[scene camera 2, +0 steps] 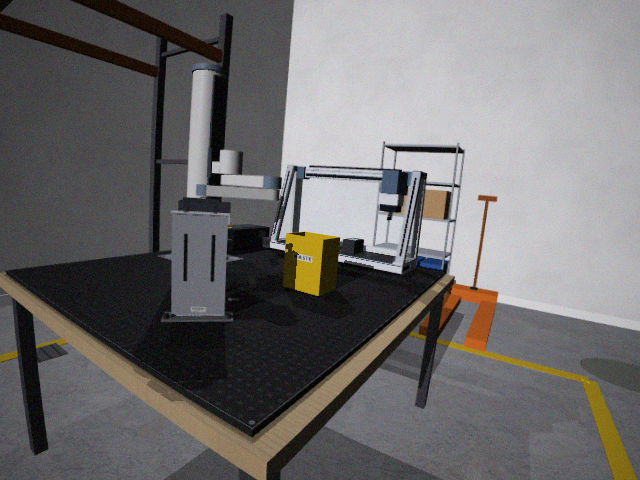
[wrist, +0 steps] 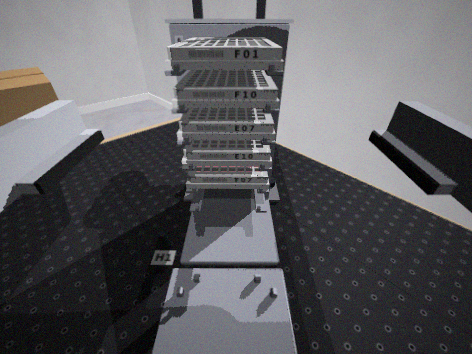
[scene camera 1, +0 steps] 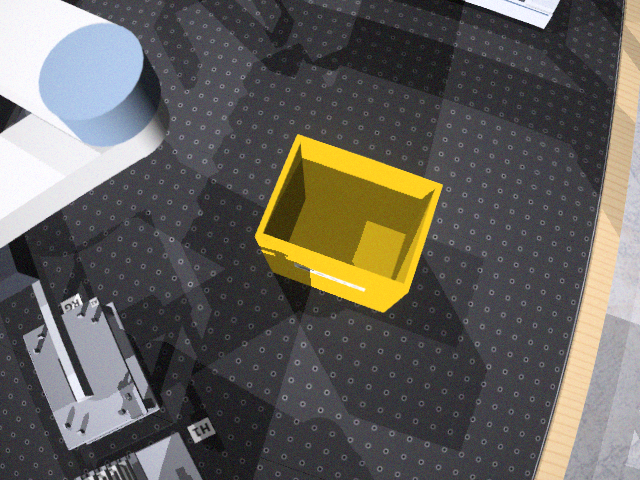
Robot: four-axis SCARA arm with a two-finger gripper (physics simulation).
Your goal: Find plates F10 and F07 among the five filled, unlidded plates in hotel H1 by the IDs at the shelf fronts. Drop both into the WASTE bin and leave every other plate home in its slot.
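Places are measured from the arm's base along level axes (x ahead, y left, z up), in centimetres.
Pixels of known places: gripper, between the fingertips: [wrist: 236,119] [scene camera 1: 14,433].
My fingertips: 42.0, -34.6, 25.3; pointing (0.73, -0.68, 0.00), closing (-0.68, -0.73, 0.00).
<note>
Ahead of a thing's pixels: the offset from my fingertips to its top centre, as dx, dy, dz. "spot": to the spot under its first point.
Hotel H1 [wrist: 230,246] [scene camera 2: 199,289] [scene camera 1: 168,457] stands upright; the wrist view faces its plate fronts. From the top, the labels read F01 @[+10.1, -8.2, +2.6] [wrist: 215,54], F10 @[+10.1, -8.2, -0.2] [wrist: 215,94], E07 @[+10.1, -8.2, -3.0] [wrist: 215,128], E10 @[+10.1, -8.2, -5.8] [wrist: 215,157] and F07 @[+10.1, -8.2, -8.7] [wrist: 225,180]. F10 is second from the top; F07 is the lowest, its label dim. All five rest in their slots. My gripper [wrist: 236,119] is open and empty, its fingers wide apart to the left and right, in front of the stack. The yellow WASTE bin @[+22.6, +32.0, -4.0] [scene camera 1: 330,268] [scene camera 2: 309,268] stands upright; no plate shows inside it in scene camera 1.
A grey stand with pegs @[spot: -1.7, +2.9, -18.0] [wrist: 225,325] [scene camera 1: 98,356], near the RG label @[spot: -11.6, +12.1, -24.0] [scene camera 1: 71,303], lies in front of the hotel. A pale bar crosses above it in scene camera 1. A handle rises behind the hotel's top. A white gantry frame [scene camera 2: 351,172] stands beyond the bin.
</note>
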